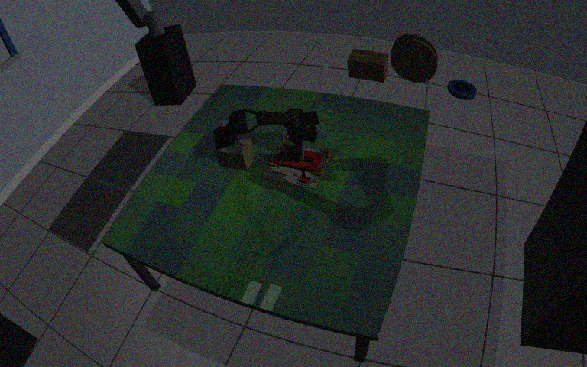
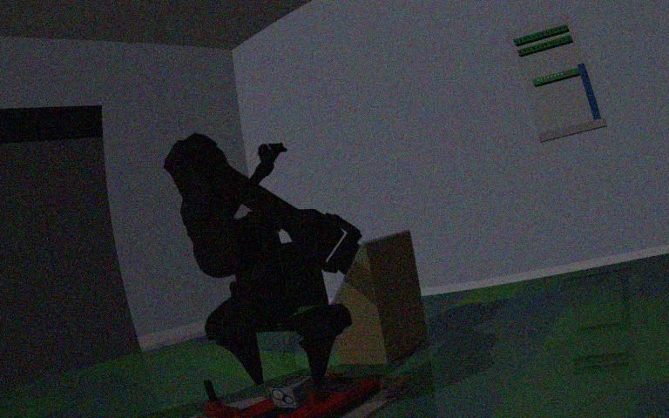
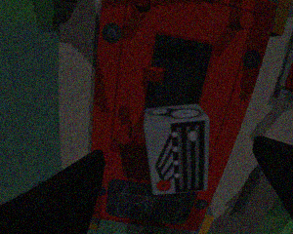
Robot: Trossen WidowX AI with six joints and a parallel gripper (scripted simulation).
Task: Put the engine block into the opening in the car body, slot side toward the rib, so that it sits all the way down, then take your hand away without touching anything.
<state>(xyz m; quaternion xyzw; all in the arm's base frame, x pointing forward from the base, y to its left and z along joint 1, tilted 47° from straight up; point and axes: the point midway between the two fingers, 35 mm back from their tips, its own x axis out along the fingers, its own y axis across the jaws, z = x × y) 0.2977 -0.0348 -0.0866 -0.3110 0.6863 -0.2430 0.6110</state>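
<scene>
The engine block is 1 cm below my gripper tip. Round my gripper tip: pale plate 1 cm to the right, 4 cm below.
</scene>
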